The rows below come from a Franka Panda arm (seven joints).
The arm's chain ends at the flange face. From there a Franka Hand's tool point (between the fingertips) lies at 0.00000 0.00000 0.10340 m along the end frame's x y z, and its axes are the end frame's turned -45 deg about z.
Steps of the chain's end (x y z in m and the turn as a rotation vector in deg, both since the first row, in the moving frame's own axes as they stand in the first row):
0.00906 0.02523 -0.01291 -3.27 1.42 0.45
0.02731 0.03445 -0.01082 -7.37 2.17 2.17
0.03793 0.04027 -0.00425 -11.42 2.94 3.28
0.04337 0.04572 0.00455 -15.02 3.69 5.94
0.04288 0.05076 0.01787 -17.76 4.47 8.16
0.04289 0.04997 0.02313 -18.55 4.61 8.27
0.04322 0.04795 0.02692 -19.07 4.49 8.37
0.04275 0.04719 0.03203 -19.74 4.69 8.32
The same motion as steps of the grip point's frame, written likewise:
-0.01382 0.03022 -0.01311 -3.32 -1.31 0.45
-0.01189 0.05568 -0.01175 -6.75 -3.68 2.17
-0.01292 0.07317 -0.00643 -10.15 -6.00 3.28
-0.01715 0.08580 0.00081 -13.23 -8.01 5.94
-0.02419 0.09281 0.01264 -15.72 -9.40 8.16
-0.02452 0.09330 0.01744 -16.38 -9.86 8.27
-0.02370 0.09250 0.02094 -16.66 -10.31 8.37
-0.02412 0.09264 0.02563 -17.27 -10.64 8.32

